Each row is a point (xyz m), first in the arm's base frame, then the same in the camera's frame.
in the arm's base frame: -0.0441 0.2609 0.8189
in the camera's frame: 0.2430 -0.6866 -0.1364
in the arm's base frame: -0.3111 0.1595 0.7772
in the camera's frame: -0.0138 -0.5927 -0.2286
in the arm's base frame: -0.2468 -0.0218 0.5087
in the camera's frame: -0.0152 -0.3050 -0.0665
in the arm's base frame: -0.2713 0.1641 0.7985
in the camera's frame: 0.0299 -0.6043 -0.2323
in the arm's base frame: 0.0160 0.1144 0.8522
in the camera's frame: 0.3235 -0.5687 -0.2125
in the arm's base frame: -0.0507 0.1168 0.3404
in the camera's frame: 0.1089 -0.3393 0.1970
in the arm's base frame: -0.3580 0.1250 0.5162
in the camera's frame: -0.1323 -0.4448 -0.0399
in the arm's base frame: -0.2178 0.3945 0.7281
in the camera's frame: 0.0388 -0.7731 -0.0525
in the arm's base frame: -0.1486 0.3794 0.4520
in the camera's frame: 0.0245 -0.6289 0.1930
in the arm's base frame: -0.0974 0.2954 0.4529
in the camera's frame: 0.0812 -0.5520 0.1696
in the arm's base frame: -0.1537 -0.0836 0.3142
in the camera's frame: 0.0216 -0.1555 0.0967
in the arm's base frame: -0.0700 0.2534 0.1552
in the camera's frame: 0.0233 -0.3763 0.4083
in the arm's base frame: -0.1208 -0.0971 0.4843
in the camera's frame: 0.1043 -0.2199 -0.0420
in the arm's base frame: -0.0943 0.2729 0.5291
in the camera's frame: 0.1087 -0.5669 0.0965
